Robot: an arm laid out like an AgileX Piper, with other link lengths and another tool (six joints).
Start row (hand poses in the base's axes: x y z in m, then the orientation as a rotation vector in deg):
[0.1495, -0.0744, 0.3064, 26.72, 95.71, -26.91]
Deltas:
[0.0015, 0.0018, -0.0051, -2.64, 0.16, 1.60]
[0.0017, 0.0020, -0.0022, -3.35, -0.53, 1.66]
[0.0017, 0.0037, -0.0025, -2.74, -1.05, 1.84]
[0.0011, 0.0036, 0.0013, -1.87, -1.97, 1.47]
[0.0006, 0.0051, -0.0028, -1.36, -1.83, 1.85]
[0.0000, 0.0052, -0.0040, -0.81, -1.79, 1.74]
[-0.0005, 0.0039, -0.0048, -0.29, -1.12, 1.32]
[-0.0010, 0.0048, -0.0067, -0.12, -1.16, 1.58]
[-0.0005, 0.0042, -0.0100, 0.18, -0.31, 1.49]
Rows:
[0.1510, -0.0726, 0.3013, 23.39, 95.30, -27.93]
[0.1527, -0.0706, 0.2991, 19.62, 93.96, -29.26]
[0.1544, -0.0669, 0.2966, 16.28, 92.27, -29.81]
[0.1555, -0.0633, 0.2979, 14.12, 89.89, -29.73]
[0.1561, -0.0582, 0.2951, 12.04, 87.80, -28.98]
[0.1561, -0.0530, 0.2911, 10.47, 85.89, -27.91]
[0.1556, -0.0491, 0.2863, 9.49, 84.75, -26.90]
[0.1546, -0.0443, 0.2796, 8.47, 83.62, -25.55]
[0.1541, -0.0401, 0.2696, 7.58, 83.38, -24.17]

